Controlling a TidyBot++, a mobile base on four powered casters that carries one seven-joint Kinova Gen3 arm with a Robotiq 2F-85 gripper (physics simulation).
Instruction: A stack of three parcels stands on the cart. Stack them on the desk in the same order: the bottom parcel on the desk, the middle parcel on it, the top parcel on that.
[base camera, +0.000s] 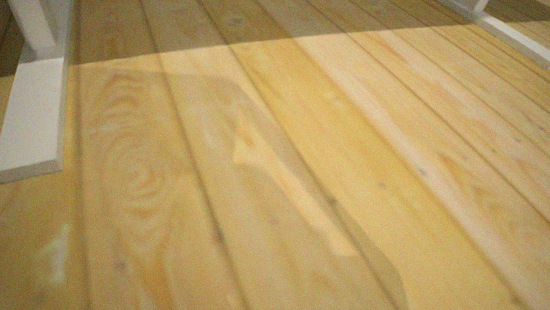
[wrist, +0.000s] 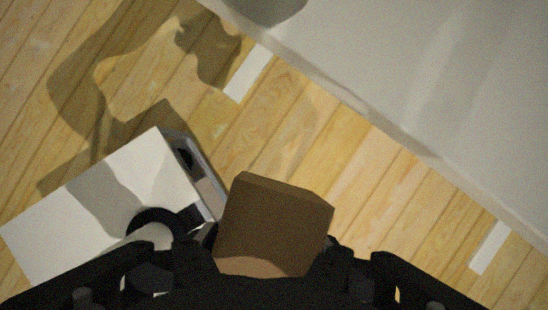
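Pixels of known places: gripper, fingertip midpoint: (wrist: 263, 240); arm's base, link origin: (wrist: 155, 239).
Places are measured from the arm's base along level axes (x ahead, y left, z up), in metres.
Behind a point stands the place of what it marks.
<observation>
My gripper (wrist: 263, 240) {x 0.336, y 0.002, z 0.520 m} is shut on a brown box-shaped parcel (wrist: 274, 220) {x 0.353, y 0.018, z 0.558 m}, at the lower middle of the wrist view. The parcel is held over the wooden floor, beside my base and apart from the desk. Which of the three parcels it is cannot be told from these frames. The pale top of what looks like the desk (wrist: 425, 95) {x 0.448, y 0.030, z 0.554 m} fills the upper right of the wrist view, with its long edge running diagonally. The other two parcels and the cart do not show in either view.
My white base (wrist: 45, 235) {x -0.270, y 0.163, z -0.014 m} is at the left of the wrist view. White floor-level feet (wrist: 248, 74) (base camera: 35, 115) stick out below the desk edge. Another white foot bar (base camera: 515, 37) is at the upper right of the base camera view. A grey shape (wrist: 267, 10) is at the desk's near corner.
</observation>
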